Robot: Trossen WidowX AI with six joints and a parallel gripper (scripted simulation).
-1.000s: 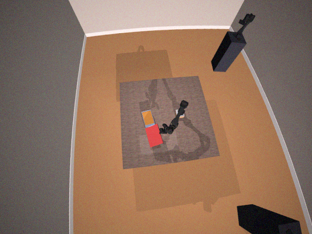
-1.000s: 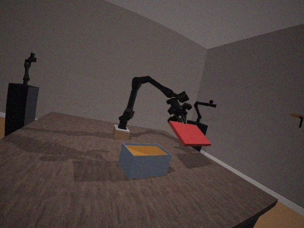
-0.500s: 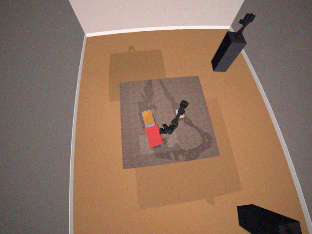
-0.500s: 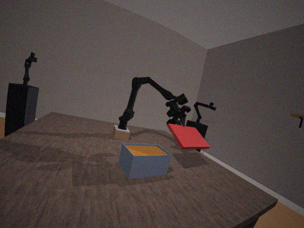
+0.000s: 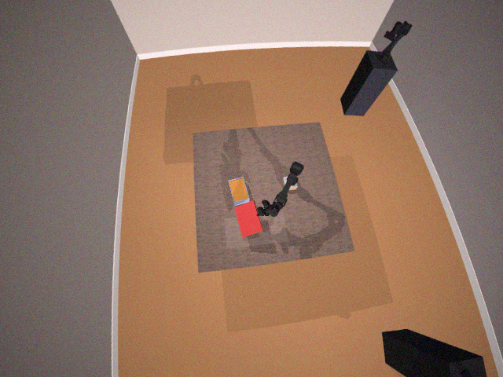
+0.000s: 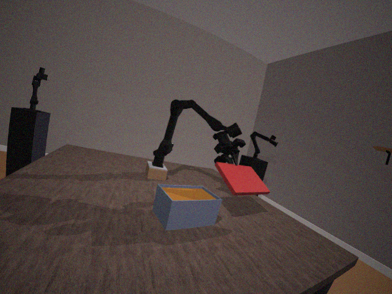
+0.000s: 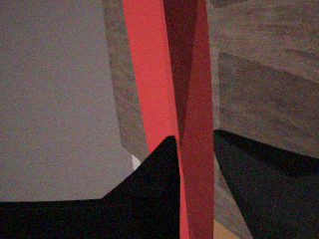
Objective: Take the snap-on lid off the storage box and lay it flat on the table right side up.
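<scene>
Now: the lid 7 cm ahead of my gripper tip, 2 cm to the left of it and 3 cm below it. Round my gripper tip: blue-grey storage box: 15 cm ahead, 24 cm to the right, 15 cm below.
</scene>
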